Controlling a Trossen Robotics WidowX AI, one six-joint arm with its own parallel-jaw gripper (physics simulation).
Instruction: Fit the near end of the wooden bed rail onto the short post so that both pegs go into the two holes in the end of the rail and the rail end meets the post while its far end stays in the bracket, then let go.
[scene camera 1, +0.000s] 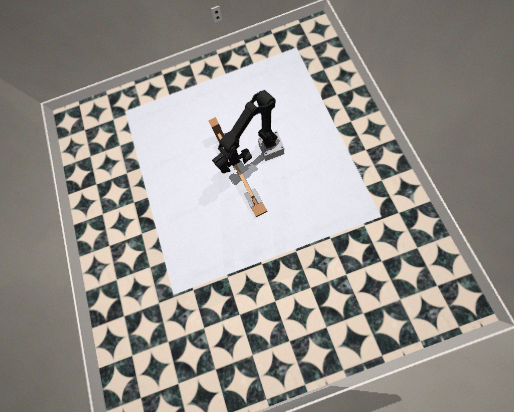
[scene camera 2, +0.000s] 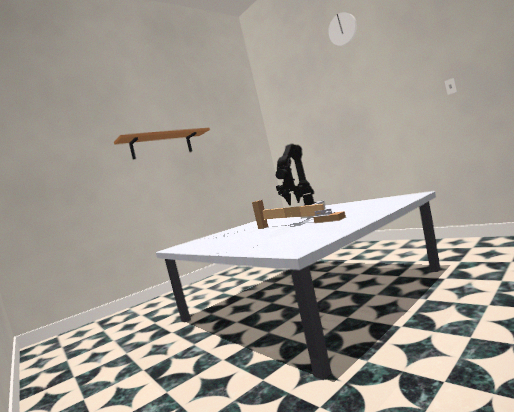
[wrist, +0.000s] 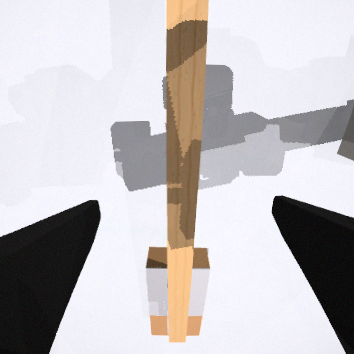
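Seen in the pictures: gripper, fingertip midpoint: (scene camera 1: 237, 167) (scene camera 2: 294, 204) (wrist: 187, 206); arm's base, link origin: (scene camera 1: 269, 142) (scene camera 2: 309, 204).
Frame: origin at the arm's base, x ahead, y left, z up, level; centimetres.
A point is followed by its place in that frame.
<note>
The wooden bed rail (scene camera 1: 244, 178) {x 22.0, y 17.2, z 2.1 cm} (scene camera 2: 292, 212) {x 25.2, y 8.2, z -0.5 cm} (wrist: 185, 100) {x 24.7, y 5.0, z 2.7 cm} stands on edge between the post and the bracket. The short post (scene camera 1: 214, 121) {x 27.3, y -19.0, z 10.0 cm} (scene camera 2: 258, 214) {x 30.2, y -17.6, z 1.5 cm} is upright, and the rail's end appears to meet its face; the pegs and holes are hidden. The far end lies over the grey bracket (scene camera 1: 248, 199) {x 24.0, y 28.4, z -4.2 cm} (wrist: 156, 290) {x 23.9, y 27.7, z -4.2 cm} on its wooden block (scene camera 1: 259, 209) {x 19.8, y 36.4, z -4.4 cm} (scene camera 2: 330, 217) {x 24.2, y 34.7, z -5.7 cm} (wrist: 194, 326) {x 17.1, y 36.0, z -4.4 cm}; how deep it sits in the bracket is too small to tell. My gripper (scene camera 1: 234, 161) {x 23.7, y 9.9, z 4.1 cm} (scene camera 2: 294, 201) {x 23.7, y 9.9, z 4.1 cm} (wrist: 187, 206) {x 23.7, y 9.9, z 4.1 cm} is open and empty above the middle of the rail, one finger on each side.
The rail and post stand on a white table (scene camera 1: 300, 200) {x -5.7, y 39.1, z -8.0 cm} (scene camera 2: 240, 247) {x 71.7, y 15.9, z -8.0 cm}. The arm's base (scene camera 1: 271, 147) {x 0.3, y 3.7, z 0.2 cm} stands beside the rail, to its right in the first scene view. Arm shadows fall across the rail and table. A wall shelf (scene camera 2: 162, 135) hangs well behind the table.
</note>
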